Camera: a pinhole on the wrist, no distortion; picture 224 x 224 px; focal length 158.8 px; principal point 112.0 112.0 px. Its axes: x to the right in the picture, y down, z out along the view. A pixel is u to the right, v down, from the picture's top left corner.
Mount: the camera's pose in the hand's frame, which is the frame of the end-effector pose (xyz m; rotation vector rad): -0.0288 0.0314 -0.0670 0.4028 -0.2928 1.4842
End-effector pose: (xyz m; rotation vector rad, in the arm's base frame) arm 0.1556 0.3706 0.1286 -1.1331 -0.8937 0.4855
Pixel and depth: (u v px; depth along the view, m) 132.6 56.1 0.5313
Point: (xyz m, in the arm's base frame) -0.0935 0.6976 0.3925
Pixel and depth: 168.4 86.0 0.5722
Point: -0.2126 0.7359 0.2796
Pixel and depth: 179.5 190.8 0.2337
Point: -0.0721 0.3988 0.0899
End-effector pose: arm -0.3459 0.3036 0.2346 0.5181 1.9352 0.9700
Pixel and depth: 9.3 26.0 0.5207
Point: -0.2706 0.2665 -0.3758
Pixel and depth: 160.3 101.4 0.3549
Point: -0.1040 0.4287 0.1120
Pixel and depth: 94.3 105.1 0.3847
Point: -0.1246 0.3119 0.0139
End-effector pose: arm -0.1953 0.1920 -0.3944 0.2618 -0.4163 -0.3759
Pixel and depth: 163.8 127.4 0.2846
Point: -0.3274 0.1599 -0.2043
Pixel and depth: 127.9 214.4 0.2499
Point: -0.4363 0.1884 -0.3090
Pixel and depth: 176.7 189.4 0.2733
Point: -0.4110 0.2244 -0.2263
